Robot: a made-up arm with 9 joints. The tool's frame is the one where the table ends. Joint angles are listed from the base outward.
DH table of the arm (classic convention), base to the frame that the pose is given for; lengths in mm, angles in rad. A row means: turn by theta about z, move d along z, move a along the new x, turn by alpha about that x. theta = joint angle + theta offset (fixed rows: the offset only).
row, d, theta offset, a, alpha
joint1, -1, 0, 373, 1.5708
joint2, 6, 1.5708, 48, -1.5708
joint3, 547, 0, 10, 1.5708
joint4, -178, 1.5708, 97, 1.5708
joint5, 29, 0, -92, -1.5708
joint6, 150, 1.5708, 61, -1.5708
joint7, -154, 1.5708, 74, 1.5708
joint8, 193, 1.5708, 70, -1.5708
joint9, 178, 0, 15, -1.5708
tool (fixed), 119, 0, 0, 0
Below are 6 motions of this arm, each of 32 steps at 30 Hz.
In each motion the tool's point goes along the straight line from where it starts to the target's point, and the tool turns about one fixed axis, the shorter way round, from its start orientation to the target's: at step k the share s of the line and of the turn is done. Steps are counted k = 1, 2, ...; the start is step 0. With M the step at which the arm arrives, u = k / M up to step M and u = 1 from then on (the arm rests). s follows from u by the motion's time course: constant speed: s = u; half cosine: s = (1 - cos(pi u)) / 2; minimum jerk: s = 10 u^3 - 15 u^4 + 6 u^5.
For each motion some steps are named. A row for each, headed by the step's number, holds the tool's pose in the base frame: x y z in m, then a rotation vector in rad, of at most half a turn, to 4 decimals.
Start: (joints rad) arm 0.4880 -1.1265 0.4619 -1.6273 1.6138 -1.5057 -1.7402 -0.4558 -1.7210
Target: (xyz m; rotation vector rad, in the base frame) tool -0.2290 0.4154 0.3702 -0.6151 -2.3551 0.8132
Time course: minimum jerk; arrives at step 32
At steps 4, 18, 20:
4: -0.2085 0.0360 0.4318 0.5115 0.6059 -2.2726
18: -0.2210 0.2673 0.3943 -0.7890 -2.2550 1.9469
20: -0.2233 0.3093 0.3874 -0.7474 -2.3284 1.6176

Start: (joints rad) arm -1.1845 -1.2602 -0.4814 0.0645 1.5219 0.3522 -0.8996 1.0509 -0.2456
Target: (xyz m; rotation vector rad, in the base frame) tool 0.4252 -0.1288 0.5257 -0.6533 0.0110 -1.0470
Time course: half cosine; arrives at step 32
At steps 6, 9, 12, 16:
6: 0.1678 -0.2253 0.3621 0.5228 0.1061 -1.3372
9: 0.1955 -0.2149 0.3797 0.3929 0.0963 -1.3191
12: 0.2309 -0.2017 0.4022 0.2281 0.0837 -1.2912
16: 0.2847 -0.1815 0.4363 -0.0201 0.0641 -1.2388

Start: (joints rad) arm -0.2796 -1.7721 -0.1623 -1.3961 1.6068 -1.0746 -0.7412 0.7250 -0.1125
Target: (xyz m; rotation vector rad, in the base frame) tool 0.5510 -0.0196 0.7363 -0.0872 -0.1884 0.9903
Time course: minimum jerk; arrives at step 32
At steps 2, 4, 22, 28, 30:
2: 0.3977 0.0659 0.3365 1.7293 1.5141 1.5374
4: 0.3998 0.0647 0.3420 1.7028 1.4881 1.5394
22: 0.5233 -0.0042 0.6642 0.2233 0.0934 1.1711
28: 0.5485 -0.0182 0.7299 -0.0599 -0.1637 1.0076
30: 0.5507 -0.0194 0.7354 -0.0834 -0.1850 0.9927

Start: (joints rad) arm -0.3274 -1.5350 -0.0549 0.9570 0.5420 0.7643 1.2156 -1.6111 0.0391
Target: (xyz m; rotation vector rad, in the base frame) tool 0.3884 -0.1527 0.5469 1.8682 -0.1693 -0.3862
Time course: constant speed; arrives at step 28
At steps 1, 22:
1: 0.4760 0.0212 0.6371 1.1082 -1.3632 1.3728
22: 0.4079 -0.1140 0.5669 1.8117 -0.4716 0.0155

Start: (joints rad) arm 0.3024 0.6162 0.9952 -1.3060 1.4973 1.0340 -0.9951 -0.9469 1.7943
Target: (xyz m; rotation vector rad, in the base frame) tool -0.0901 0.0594 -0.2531 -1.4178 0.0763 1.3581
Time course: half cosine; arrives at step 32
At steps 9, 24, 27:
9: 0.1144 0.0016 -0.5459 0.2949 -1.1727 1.9004
24: -0.0534 0.0490 -0.3056 -1.1595 -0.1636 1.5372
27: -0.0753 0.0552 -0.2743 -1.3167 -0.0209 1.4343

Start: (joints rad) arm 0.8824 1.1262 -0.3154 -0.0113 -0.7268 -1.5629 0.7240 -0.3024 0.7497
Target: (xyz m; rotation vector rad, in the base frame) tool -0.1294 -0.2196 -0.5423 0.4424 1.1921 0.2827
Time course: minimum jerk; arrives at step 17
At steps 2, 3, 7, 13, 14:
2: -0.1724 -0.0971 -0.6497 1.4345 0.4410 0.2917
3: -0.1712 -0.1005 -0.6467 1.4090 0.4656 0.2925
7: -0.1583 -0.1374 -0.6144 1.1279 0.7150 0.2966
13: -0.1333 -0.2086 -0.5519 0.5384 1.1347 0.2864
14: -0.1312 -0.2145 -0.5468 0.4875 1.1655 0.2845

